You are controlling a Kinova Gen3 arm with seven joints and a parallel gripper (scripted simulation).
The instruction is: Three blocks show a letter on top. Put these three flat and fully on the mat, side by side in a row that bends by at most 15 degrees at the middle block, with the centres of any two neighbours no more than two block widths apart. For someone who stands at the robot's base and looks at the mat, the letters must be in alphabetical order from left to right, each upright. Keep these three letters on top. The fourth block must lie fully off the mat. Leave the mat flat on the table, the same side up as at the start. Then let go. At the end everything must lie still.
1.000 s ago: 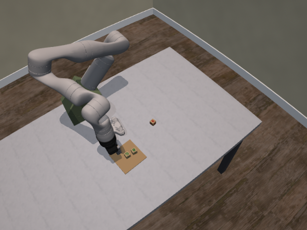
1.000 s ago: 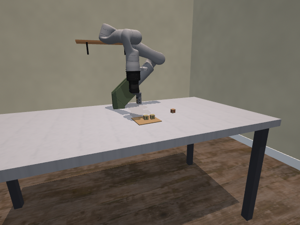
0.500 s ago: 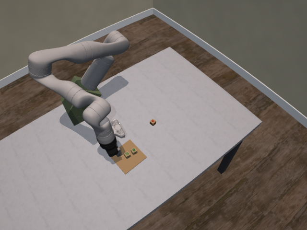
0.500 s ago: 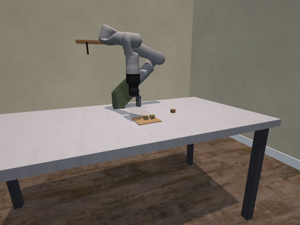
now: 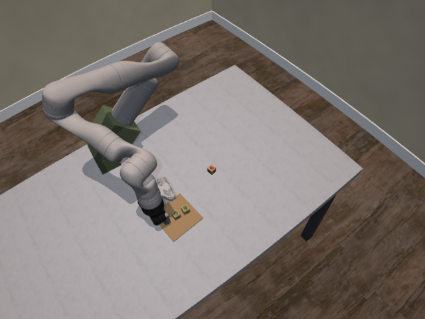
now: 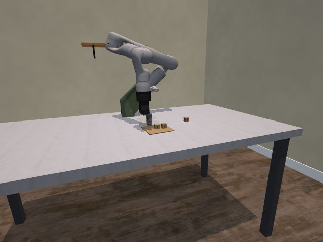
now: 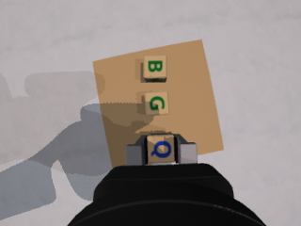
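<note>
Now: the tan mat 40 mm to the left of my hand and 50 mm below it.
</note>
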